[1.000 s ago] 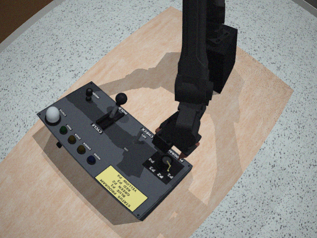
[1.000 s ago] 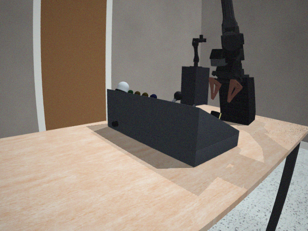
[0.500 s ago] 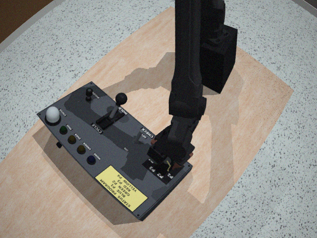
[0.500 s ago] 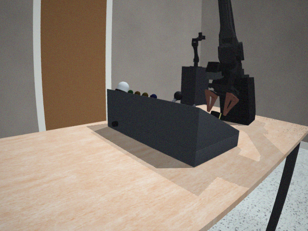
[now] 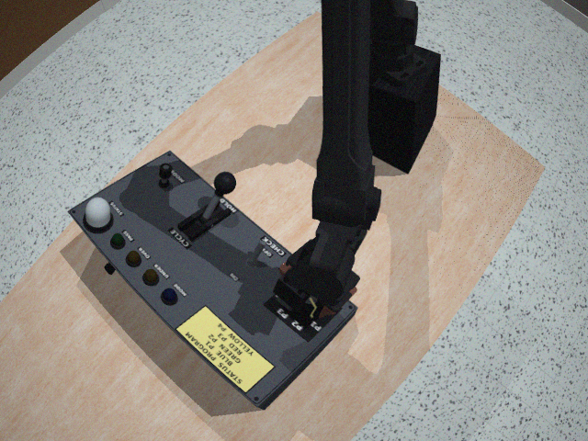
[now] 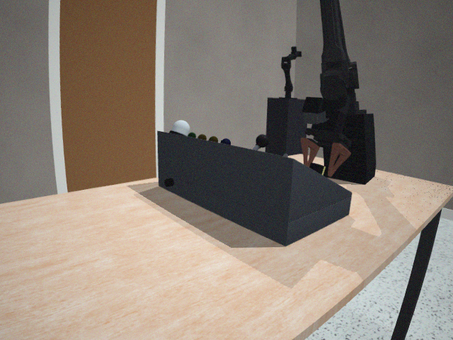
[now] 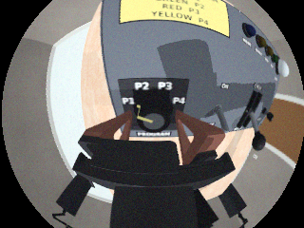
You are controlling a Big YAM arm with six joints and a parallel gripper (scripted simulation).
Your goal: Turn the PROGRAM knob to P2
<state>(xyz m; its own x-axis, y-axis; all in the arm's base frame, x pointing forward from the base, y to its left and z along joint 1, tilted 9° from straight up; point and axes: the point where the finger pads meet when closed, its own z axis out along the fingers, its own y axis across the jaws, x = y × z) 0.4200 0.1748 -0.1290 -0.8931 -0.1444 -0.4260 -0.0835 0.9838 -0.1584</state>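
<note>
Now: the check toggle 120 mm to the right of my hand and 10 mm ahead of it. Round my hand: small knob 360 mm to the right, 30 mm ahead; then dark grey console 170 mm to the right, 50 mm ahead, 20 mm below; then ball-topped lever 240 mm to the right, 10 mm above.
</note>
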